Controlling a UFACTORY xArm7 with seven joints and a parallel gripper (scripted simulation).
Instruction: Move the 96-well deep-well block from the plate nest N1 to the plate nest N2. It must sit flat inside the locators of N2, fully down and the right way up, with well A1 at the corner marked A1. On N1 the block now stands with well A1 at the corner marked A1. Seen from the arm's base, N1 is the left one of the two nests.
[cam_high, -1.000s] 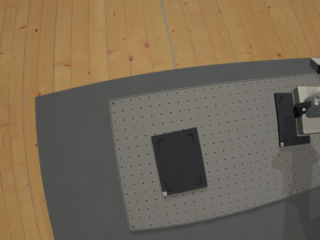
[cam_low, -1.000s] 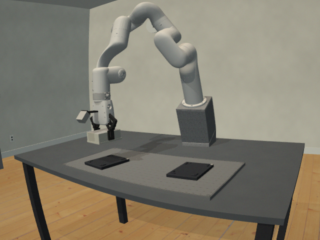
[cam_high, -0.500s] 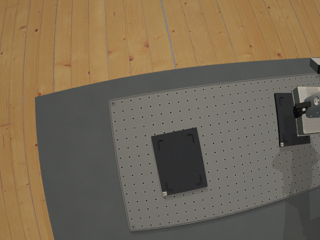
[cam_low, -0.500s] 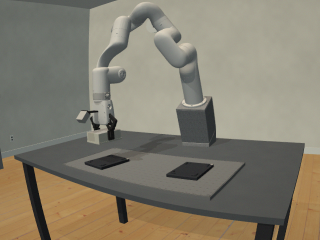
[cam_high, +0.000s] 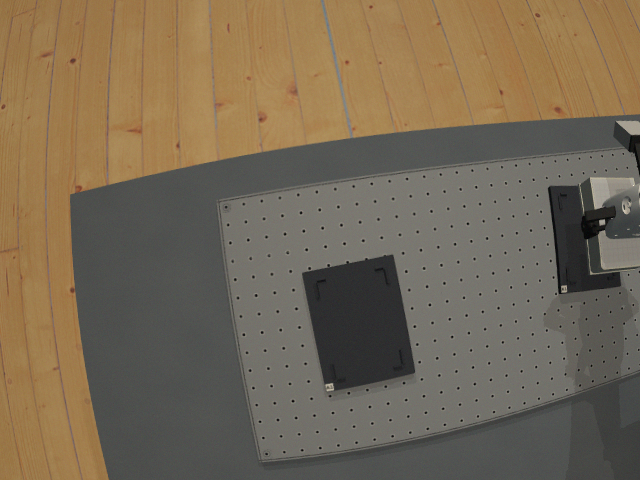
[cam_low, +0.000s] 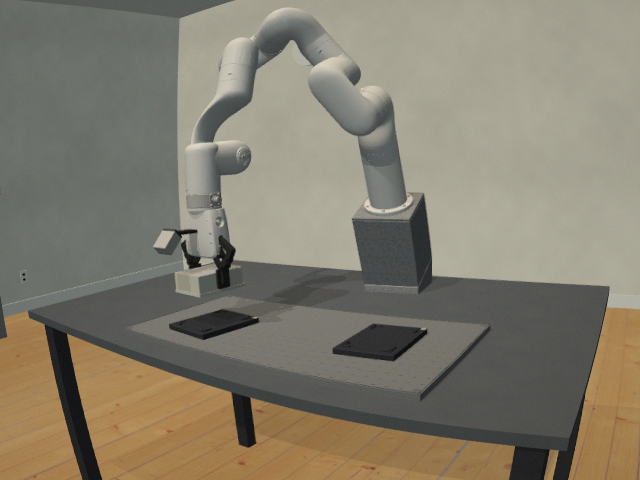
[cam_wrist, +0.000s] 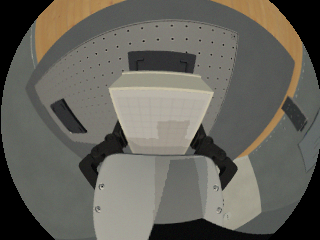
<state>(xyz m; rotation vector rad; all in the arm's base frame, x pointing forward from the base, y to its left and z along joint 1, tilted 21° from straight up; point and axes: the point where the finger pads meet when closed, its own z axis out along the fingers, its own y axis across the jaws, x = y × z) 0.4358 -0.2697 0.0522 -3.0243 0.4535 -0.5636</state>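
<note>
My gripper is now 9 cm above the nest N2. The rest, counted from my hand: deep-well block: right at my hand; then A1 label: 5 cm behind, 44 cm to the left, 9 cm below; then nest N1: 2 cm ahead, 37 cm to the left, 9 cm below.
</note>
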